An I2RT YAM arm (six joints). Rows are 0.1 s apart.
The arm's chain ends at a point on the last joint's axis. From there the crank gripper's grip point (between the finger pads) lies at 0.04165 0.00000 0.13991 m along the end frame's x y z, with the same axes.
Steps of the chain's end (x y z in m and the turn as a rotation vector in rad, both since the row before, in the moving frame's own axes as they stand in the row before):
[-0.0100, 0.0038, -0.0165, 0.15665, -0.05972, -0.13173]
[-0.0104, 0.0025, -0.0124, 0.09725, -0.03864, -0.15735]
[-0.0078, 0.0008, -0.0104, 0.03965, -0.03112, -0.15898]
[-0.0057, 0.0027, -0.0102, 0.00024, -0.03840, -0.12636]
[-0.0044, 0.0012, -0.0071, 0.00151, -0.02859, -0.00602]
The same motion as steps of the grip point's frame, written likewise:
[-0.0202, -0.0230, -0.0164, 0.15665, -0.05972, -0.13173]
[-0.0174, -0.0172, -0.0119, 0.09725, -0.03864, -0.15735]
[-0.0131, -0.0110, -0.0094, 0.03965, -0.03112, -0.15898]
[-0.0114, -0.0022, -0.0087, 0.00024, -0.03840, -0.12636]
[-0.0084, 0.0007, -0.0060, 0.00151, -0.02859, -0.00602]

